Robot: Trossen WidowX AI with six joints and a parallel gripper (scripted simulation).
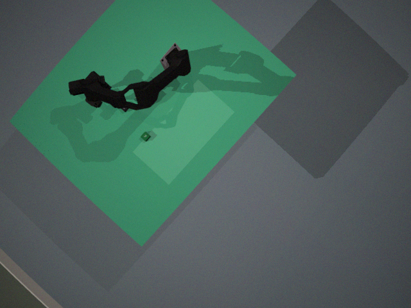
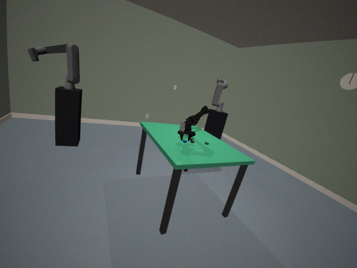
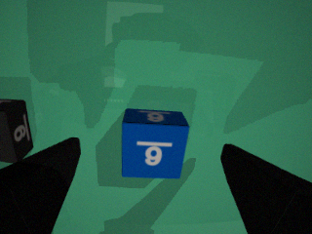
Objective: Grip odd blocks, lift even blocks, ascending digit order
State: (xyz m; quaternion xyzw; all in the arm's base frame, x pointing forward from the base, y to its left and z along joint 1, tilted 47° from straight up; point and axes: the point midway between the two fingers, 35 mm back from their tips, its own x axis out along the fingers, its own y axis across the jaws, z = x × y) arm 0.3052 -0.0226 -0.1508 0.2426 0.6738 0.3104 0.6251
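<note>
The blue block is right at my gripper tip. Round my gripper tip: white block 8 cm behind, 11 cm to the left; then black block 9 cm to the left; then green block 3 cm ahead, 26 cm to the left.
</note>
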